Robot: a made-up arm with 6 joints. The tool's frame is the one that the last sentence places.
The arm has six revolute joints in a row. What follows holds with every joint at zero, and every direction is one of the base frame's.
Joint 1 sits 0.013 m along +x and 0.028 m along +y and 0.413 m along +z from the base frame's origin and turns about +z.
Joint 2 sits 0.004 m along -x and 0.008 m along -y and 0.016 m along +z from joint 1 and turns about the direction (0, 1, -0.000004).
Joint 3 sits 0.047 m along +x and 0.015 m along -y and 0.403 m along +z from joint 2 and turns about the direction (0, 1, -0.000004).
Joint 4 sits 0.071 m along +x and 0.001 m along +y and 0.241 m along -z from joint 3 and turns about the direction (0, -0.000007, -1).
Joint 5 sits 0.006 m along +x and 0.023 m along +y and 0.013 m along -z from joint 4 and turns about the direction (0, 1, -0.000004).
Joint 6 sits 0.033 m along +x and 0.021 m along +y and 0.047 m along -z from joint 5 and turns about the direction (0, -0.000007, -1).
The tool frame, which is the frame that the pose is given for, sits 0.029 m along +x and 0.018 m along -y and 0.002 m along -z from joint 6; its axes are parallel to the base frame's.
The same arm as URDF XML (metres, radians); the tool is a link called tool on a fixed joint. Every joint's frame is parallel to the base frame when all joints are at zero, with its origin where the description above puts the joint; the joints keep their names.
<robot name="arm">
  <joint name="joint 1" type="continuous">
    <parent link="base"/>
    <child link="link1"/>
    <origin xyz="0.013 0.028 0.413" rpy="0 0 0"/>
    <axis xyz="0 0 1"/>
  </joint>
  <joint name="joint 2" type="continuous">
    <parent link="link1"/>
    <child link="link2"/>
    <origin xyz="-0.004 -0.008 0.016" rpy="0 0 0"/>
    <axis xyz="0 1 0"/>
  </joint>
  <joint name="joint 3" type="continuous">
    <parent link="link2"/>
    <child link="link3"/>
    <origin xyz="0.047 -0.015 0.403" rpy="0 0 0"/>
    <axis xyz="0 1 0"/>
  </joint>
  <joint name="joint 4" type="continuous">
    <parent link="link3"/>
    <child link="link4"/>
    <origin xyz="0.071 0.001 -0.241" rpy="0 0 0"/>
    <axis xyz="0 0 -1"/>
  </joint>
  <joint name="joint 5" type="continuous">
    <parent link="link4"/>
    <child link="link5"/>
    <origin xyz="0.006 0.023 -0.013" rpy="0 0 0"/>
    <axis xyz="0 1 0"/>
  </joint>
  <joint name="joint 6" type="continuous">
    <parent link="link5"/>
    <child link="link6"/>
    <origin xyz="0.033 0.021 -0.047" rpy="0 0 0"/>
    <axis xyz="0 0 -1"/>
  </joint>
  <joint name="tool_fixed" type="fixed">
    <parent link="link6"/>
    <child link="tool"/>
    <origin xyz="0.029 -0.018 -0.002" rpy="0 0 0"/>
  </joint>
  <link name="base"/>
  <link name="link1"/>
  <link name="link2"/>
  <link name="link3"/>
  <link name="link4"/>
  <link name="link5"/>
  <link name="link6"/>
  <link name="tool"/>
</robot>

